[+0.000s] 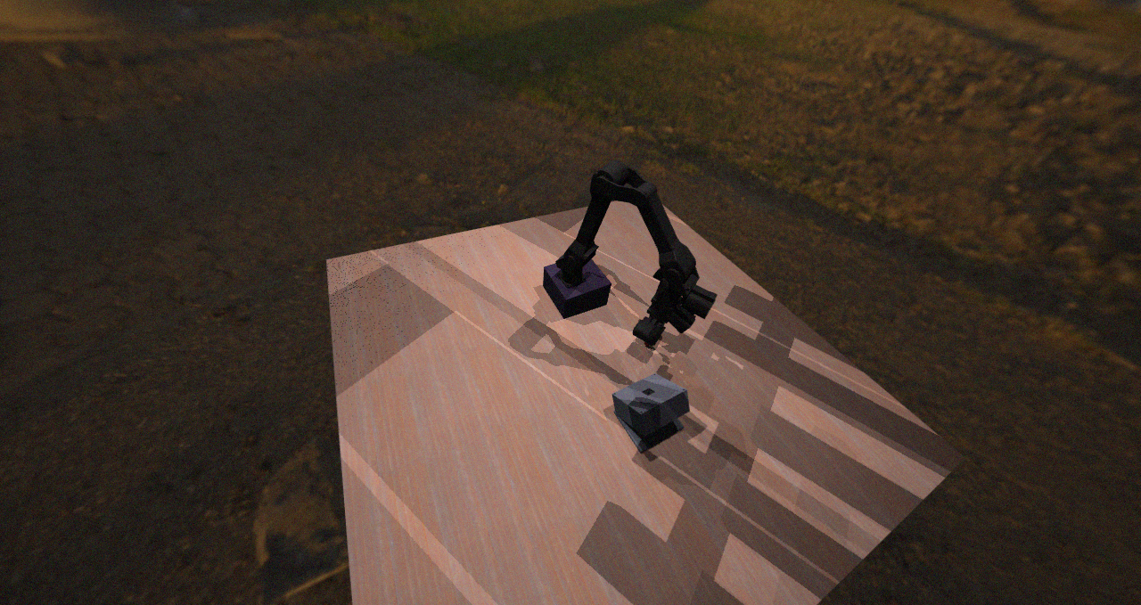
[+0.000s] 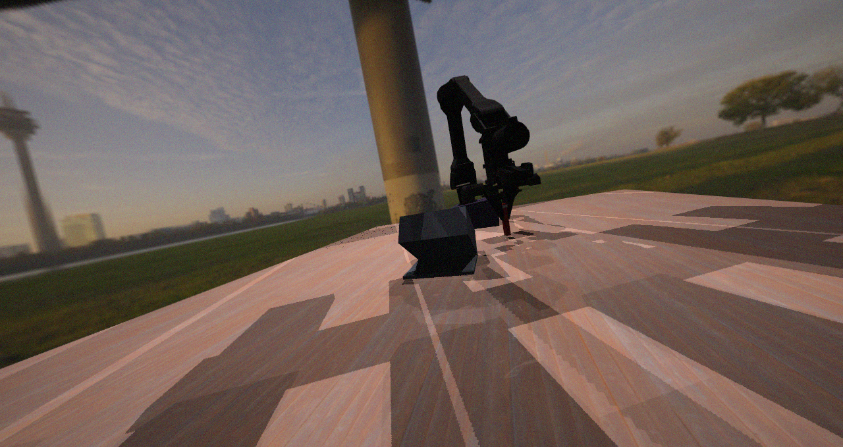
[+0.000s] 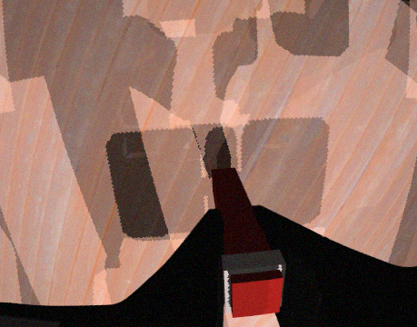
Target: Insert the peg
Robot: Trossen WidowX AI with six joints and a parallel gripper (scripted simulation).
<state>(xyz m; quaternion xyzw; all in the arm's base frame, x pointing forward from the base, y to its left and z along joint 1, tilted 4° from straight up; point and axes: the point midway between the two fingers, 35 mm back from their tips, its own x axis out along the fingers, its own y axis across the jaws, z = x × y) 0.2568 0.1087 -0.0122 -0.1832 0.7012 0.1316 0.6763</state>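
The sloped grey panel block lies 160 mm ahead of my gripper tip, 140 mm to the right of it and 10 mm above it. From my gripper tip the other things lie so: peg 20 mm above.
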